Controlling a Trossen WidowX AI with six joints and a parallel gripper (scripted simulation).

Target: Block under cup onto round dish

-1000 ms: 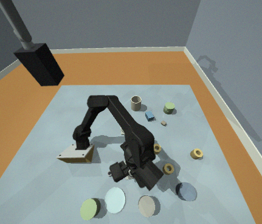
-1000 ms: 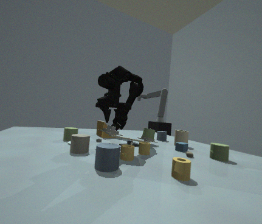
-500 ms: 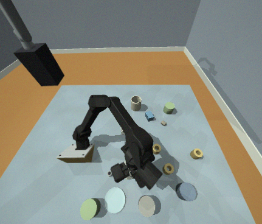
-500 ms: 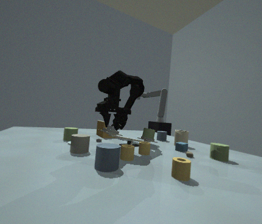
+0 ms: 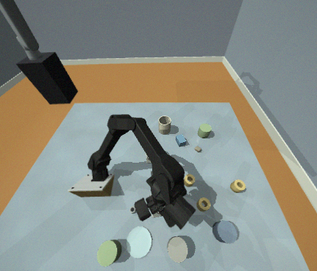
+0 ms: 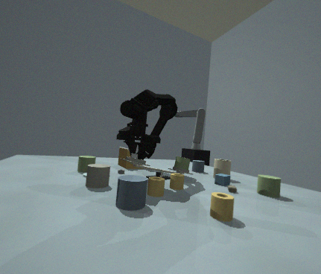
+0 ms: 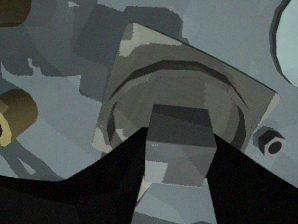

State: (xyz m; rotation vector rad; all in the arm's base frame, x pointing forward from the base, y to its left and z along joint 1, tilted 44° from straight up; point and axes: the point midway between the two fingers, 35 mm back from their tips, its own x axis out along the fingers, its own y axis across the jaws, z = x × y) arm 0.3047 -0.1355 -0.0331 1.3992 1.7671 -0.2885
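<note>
My gripper tip is 130 mm to the left of the pale round dish, 90 mm past it and 80 mm above it. From my gripper tip the other things lie so: blue cube 360 mm to the left, 130 mm ahead, 60 mm below; brown lump 300 mm to the left, 220 mm ahead, 70 mm below; grey block 10 mm above.
</note>
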